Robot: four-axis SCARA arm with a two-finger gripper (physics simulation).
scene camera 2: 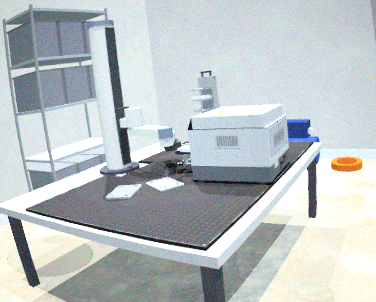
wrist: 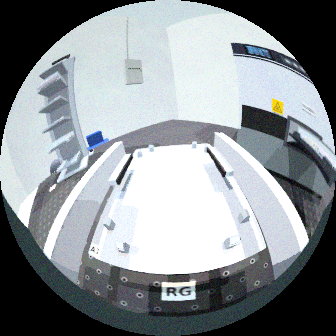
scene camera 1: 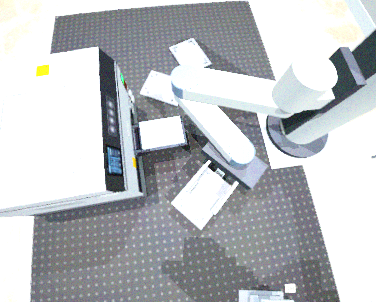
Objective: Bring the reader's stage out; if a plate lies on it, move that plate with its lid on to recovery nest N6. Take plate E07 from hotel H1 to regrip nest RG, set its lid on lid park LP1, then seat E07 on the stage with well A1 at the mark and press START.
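Seen in the pictures: gripper, fingertip midpoint: point(wrist: 168, 143) point(scene camera 1: 199, 201); arm's base, link origin: point(scene camera 2: 119, 169) point(scene camera 1: 295, 128).
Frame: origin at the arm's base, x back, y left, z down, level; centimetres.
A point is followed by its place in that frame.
My gripper point(scene camera 1: 212, 187) point(wrist: 168, 143) {z -9.8, x -43.9, y 22.9 cm} is drawn in to a narrow gap over regrip nest RG point(scene camera 1: 197, 210) {z -7.3, x -44.6, y 25.3 cm} point(wrist: 170, 220) {z -7.3, x -38.8, y 18.3 cm}, with nothing between its fingers. The fingers lie along the nest's two long sides. The nest is white with small corner posts, and no plate shows on it; its A1 tag is at the near left in the wrist view. The reader's stage point(scene camera 1: 188, 141) is out, with a white rectangle point(scene camera 1: 162, 132) {z -14.1, x -52.3, y 1.1 cm} on it; its lettering is unreadable. Hotel H1 point(scene camera 2: 208, 92) {z -37.3, x -31.6, y 62.8 cm} point(wrist: 73, 107) {z -22.5, x -36.7, y 61.8 cm} has several shelves, with pale plates on some. Which plate is E07 cannot be read.
The white reader point(scene camera 1: 55, 135) {z -31.6, x -73.4, y 6.2 cm} point(scene camera 2: 237, 137) {z -22.1, x -86.1, y -15.1 cm} point(wrist: 275, 80) {z -21.7, x -60.9, y 10.0 cm} stands close beside the stage. Two flat white nests point(scene camera 1: 190, 52) {z -2.5, x -37.5, y -39.7 cm} point(scene camera 1: 156, 86) {z -2.3, x -53.6, y -24.2 cm} point(scene camera 2: 124, 191) {z -2.5, x -38.8, y -38.9 cm} point(scene camera 2: 165, 184) {z -2.3, x -52.2, y -24.9 cm} lie beyond the stage, their labels unreadable. The arm's column point(scene camera 2: 107, 95) {z -45.4, x -4.7, y -5.8 cm} stands at the table's side.
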